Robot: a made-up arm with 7 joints. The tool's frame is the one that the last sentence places.
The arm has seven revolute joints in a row. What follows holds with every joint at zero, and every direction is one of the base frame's.
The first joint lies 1 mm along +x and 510 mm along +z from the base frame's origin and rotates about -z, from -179.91 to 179.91 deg.
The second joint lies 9 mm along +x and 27 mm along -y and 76 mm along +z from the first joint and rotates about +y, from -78.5 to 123.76 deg.
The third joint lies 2 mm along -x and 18 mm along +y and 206 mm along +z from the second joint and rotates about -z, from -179.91 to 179.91 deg.
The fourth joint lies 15 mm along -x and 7 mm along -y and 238 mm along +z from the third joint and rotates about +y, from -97.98 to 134.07 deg.
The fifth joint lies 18 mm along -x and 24 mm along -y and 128 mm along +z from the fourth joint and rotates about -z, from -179.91 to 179.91 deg.
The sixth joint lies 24 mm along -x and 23 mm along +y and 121 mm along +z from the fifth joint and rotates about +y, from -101.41 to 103.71 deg.
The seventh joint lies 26 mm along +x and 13 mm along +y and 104 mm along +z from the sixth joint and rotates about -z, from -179.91 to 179.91 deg.
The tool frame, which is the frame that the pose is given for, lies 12 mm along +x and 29 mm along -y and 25 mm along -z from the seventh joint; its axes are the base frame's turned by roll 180, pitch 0 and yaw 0 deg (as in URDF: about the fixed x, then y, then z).
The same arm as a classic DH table. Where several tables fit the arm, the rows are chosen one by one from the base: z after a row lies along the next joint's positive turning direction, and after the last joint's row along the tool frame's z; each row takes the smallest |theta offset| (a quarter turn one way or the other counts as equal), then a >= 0, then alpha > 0; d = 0 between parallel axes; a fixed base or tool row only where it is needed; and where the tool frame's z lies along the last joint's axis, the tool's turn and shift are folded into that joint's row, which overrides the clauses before.
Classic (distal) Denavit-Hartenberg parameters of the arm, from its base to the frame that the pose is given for. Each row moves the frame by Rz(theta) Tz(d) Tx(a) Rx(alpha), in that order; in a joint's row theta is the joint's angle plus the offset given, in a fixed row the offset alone. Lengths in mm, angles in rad.
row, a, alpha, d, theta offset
base (fixed), 1, 3.1416, 0, 0
joint 1, 9, 1.5708, -586, 0
joint 2, -2, -1.5708, -9, 0
joint 3, -15, 1.5708, -444, 0
joint 4, -18, -1.5708, -31, 0
joint 5, -24, 1.5708, -249, 0
joint 6, 26, -1.5708, 36, 0
joint 7, 31.4, 0, 0, 1.1785
tool (fixed), 0, 0, -79, -1.1785
Joint limits (rad, base to tool): -3.14..3.14 -1.3701..2.16 -3.14..3.14 -1.7101..2.34 -3.14..3.14 -1.7699..1.8101 -3.14..3.14

